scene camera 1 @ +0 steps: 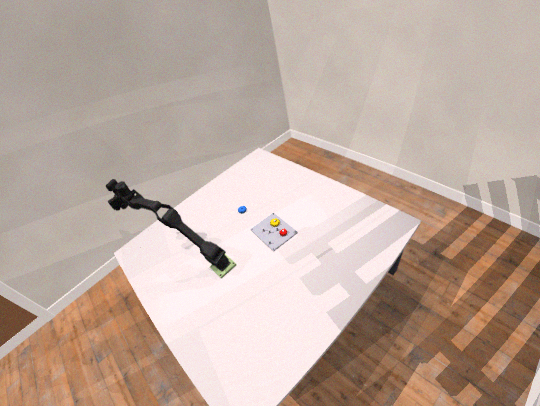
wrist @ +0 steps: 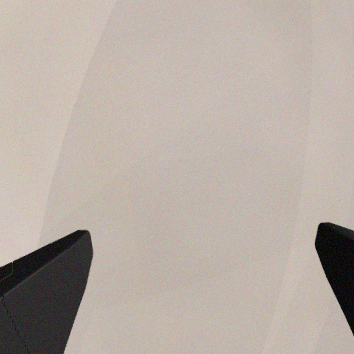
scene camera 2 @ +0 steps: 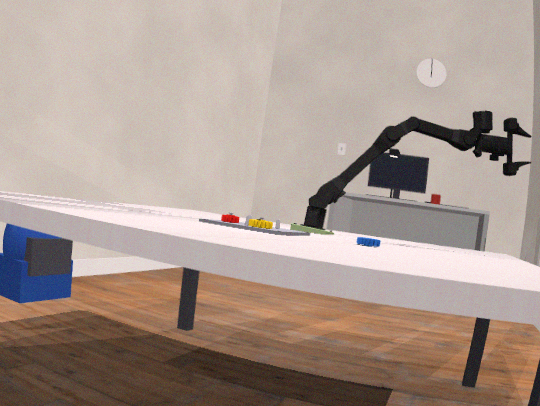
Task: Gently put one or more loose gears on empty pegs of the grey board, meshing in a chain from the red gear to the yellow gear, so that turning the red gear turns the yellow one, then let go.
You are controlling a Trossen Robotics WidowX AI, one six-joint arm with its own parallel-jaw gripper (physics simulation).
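Pixels of known places: gripper, between the fingertips: [scene camera 1: 110, 191] [wrist: 207, 240] [scene camera 2: 531, 149]; arm's base, origin of its link: [scene camera 1: 222, 264] [scene camera 2: 312, 227].
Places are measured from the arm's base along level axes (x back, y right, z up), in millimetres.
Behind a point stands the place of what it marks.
Observation:
The grey board [scene camera 1: 281, 242] {x -281, y 162, z -5 mm} [scene camera 2: 292, 233] {x -360, y -28, z -8 mm} lies flat on the table. The red gear [scene camera 1: 283, 232] {x -330, y 139, z 12 mm} [scene camera 2: 230, 218] {x -352, y 125, z 4 mm} and the yellow gear [scene camera 1: 275, 222] {x -360, y 57, z 12 mm} [scene camera 2: 260, 223] {x -390, y 40, z 4 mm} sit on it, apart from each other. Several thin empty pegs stand on the board; one peg [scene camera 2: 278, 224] {x -294, y 25, z 5 mm} shows right of the yellow gear in scene camera 2. A loose blue gear [scene camera 1: 242, 209] {x -334, y -187, z 6 mm} [scene camera 2: 368, 242] {x -364, y -200, z -4 mm} lies flat on the table, off the board. My gripper [scene camera 1: 112, 195] {x 177, y -679, z 348 mm} [scene camera 2: 530, 149] {x 177, y -679, z 348 mm} [wrist: 207, 240] {x 177, y -679, z 348 mm} is open and empty, high and far from the board and gears. No gear shows in the wrist view.
The arm's base stands on a green plate [scene camera 1: 229, 270] {x 2, y 53, z -5 mm} [scene camera 2: 325, 231] {x -54, y -48, z -3 mm} on the white table [scene camera 1: 270, 320] {x 68, y 389, z -13 mm} [scene camera 2: 150, 227] {x -792, y 88, z -13 mm}, near the board. Behind the table in scene camera 2 stand a grey cabinet [scene camera 2: 483, 232], a monitor [scene camera 2: 400, 174] and a red object [scene camera 2: 435, 199].

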